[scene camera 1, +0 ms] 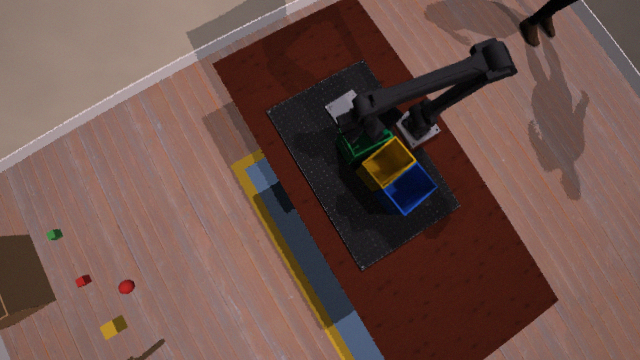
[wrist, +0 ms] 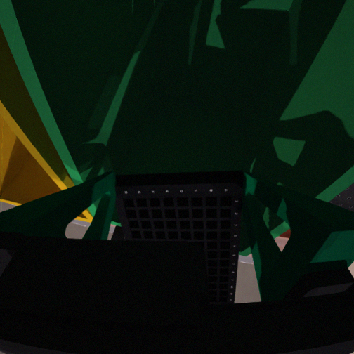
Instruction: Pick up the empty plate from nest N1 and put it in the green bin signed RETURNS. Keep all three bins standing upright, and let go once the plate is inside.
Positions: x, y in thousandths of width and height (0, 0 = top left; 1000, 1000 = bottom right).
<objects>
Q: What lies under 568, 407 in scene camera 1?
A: A green bin.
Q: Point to a yellow bin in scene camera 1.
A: At 613, 443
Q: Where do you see a green bin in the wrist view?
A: At 377, 267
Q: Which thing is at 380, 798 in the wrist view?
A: My gripper.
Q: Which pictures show the blue bin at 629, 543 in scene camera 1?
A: Scene camera 1 only.
</objects>
